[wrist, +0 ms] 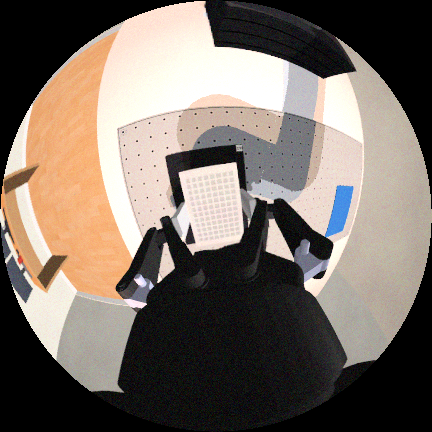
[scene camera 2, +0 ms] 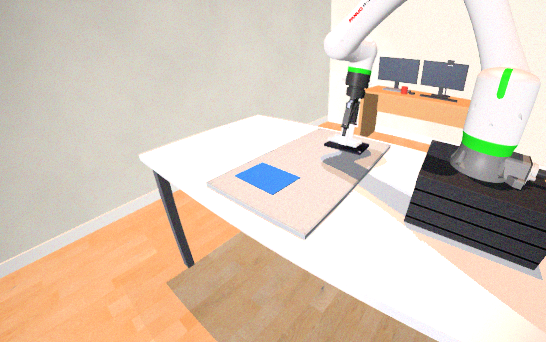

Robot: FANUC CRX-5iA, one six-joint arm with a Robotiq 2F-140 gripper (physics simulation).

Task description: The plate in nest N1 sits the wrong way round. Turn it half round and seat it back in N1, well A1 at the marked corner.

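Note:
The white plate (scene camera 2: 343, 141) (wrist: 213, 205), with a grid of wells on top, is between the fingers of my gripper (scene camera 2: 345, 134) (wrist: 213, 203). The gripper is shut on its two long sides. The black nest (scene camera 2: 362, 148) (wrist: 201, 159) lies under the plate on the perforated board. In the wrist view, a black strip of nest shows beyond the plate's far end and a narrower one along its left side. A small light tag (wrist: 239, 148) sits at the nest's far right corner. Whether the plate touches the nest is unclear, and well A1 cannot be made out.
The perforated board (scene camera 2: 305, 210) (wrist: 145, 175) lies on the white table (scene camera 2: 200, 145) (wrist: 150, 75). A flat blue rectangle (scene camera 2: 268, 178) (wrist: 340, 210) lies on the board. The robot's black base block (scene camera 2: 470, 210) (wrist: 280, 40) stands beside the board. A desk with two monitors stands behind.

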